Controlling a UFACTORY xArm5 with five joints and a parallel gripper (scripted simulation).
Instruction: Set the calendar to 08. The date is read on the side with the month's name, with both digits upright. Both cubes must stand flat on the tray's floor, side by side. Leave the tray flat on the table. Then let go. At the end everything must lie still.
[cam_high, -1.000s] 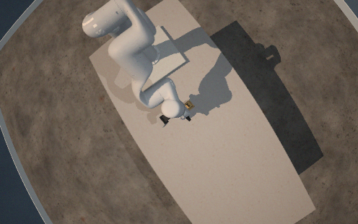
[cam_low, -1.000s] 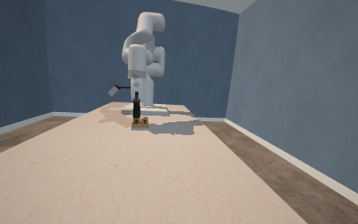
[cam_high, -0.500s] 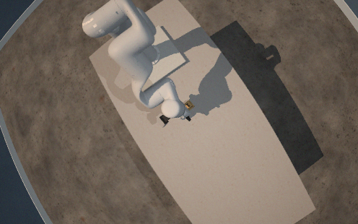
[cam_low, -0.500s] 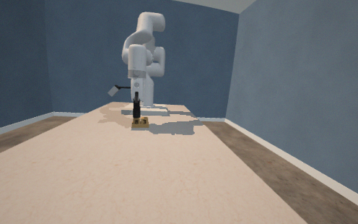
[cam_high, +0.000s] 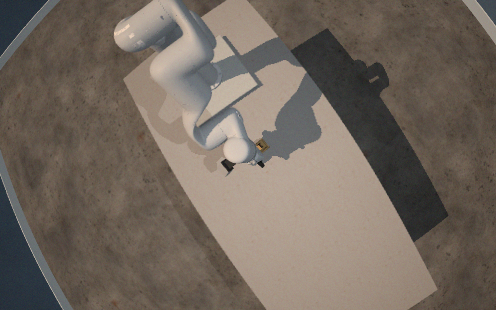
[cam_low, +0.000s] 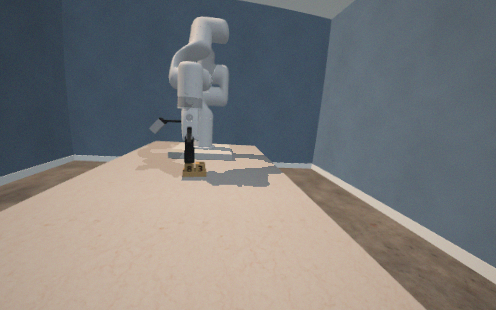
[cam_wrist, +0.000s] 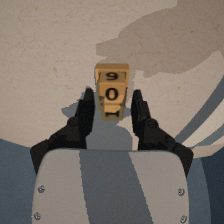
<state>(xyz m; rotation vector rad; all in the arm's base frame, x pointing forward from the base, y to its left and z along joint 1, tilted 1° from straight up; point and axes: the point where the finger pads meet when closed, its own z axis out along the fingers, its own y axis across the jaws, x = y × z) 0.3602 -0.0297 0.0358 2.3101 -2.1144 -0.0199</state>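
Now: the wooden calendar tray 60 mm below my hand and 20 mm to the left of it.
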